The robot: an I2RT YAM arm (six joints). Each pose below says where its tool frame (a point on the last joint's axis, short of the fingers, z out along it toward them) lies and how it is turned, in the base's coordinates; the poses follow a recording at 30 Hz.
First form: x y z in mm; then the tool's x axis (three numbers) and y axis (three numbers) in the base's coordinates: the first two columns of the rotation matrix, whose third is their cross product.
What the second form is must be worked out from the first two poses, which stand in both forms.
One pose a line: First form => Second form
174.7 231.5 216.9 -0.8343 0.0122 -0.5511 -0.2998 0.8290 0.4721 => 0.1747 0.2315 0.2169 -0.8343 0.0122 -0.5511 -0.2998 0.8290 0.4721
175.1 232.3 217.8 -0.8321 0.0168 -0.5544 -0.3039 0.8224 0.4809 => 0.1751 0.2323 0.2178 -0.8321 0.0168 -0.5544 -0.3039 0.8224 0.4809
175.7 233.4 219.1 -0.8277 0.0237 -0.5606 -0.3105 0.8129 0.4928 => 0.1757 0.2334 0.2191 -0.8277 0.0237 -0.5606 -0.3105 0.8129 0.4928
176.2 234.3 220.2 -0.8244 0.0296 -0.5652 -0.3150 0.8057 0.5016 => 0.1762 0.2343 0.2202 -0.8244 0.0296 -0.5652 -0.3150 0.8057 0.5016
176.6 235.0 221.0 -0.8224 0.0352 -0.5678 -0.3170 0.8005 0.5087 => 0.1766 0.2350 0.2210 -0.8224 0.0352 -0.5678 -0.3170 0.8005 0.5087
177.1 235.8 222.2 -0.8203 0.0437 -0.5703 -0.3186 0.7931 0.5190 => 0.1771 0.2358 0.2222 -0.8203 0.0437 -0.5703 -0.3186 0.7931 0.5190
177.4 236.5 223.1 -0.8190 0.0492 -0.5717 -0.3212 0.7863 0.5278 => 0.1774 0.2365 0.2231 -0.8190 0.0492 -0.5717 -0.3212 0.7863 0.5278
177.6 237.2 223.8 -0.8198 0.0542 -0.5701 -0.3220 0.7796 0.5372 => 0.1776 0.2372 0.2238 -0.8198 0.0542 -0.5701 -0.3220 0.7796 0.5372
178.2 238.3 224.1 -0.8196 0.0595 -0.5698 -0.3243 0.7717 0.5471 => 0.1782 0.2383 0.2241 -0.8196 0.0595 -0.5698 -0.3243 0.7717 0.5471
